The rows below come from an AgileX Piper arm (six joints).
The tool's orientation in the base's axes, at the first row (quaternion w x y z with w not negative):
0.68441 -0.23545 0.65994 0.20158
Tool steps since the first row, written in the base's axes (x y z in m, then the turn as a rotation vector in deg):
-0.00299 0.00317 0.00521 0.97 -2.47 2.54
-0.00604 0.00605 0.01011 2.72 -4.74 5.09
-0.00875 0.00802 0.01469 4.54 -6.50 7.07
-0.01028 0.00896 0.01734 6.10 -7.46 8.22
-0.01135 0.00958 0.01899 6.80 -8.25 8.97
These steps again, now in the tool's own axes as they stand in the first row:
-0.00545 0.00402 -0.00046 -2.40 -2.71 -0.62
-0.01059 0.00786 -0.00114 -4.79 -5.71 -0.50
-0.01536 0.01079 -0.00209 -6.61 -8.31 -0.03
-0.01811 0.01229 -0.00273 -7.65 -10.07 0.69
-0.01983 0.01333 -0.00320 -8.34 -11.16 0.81

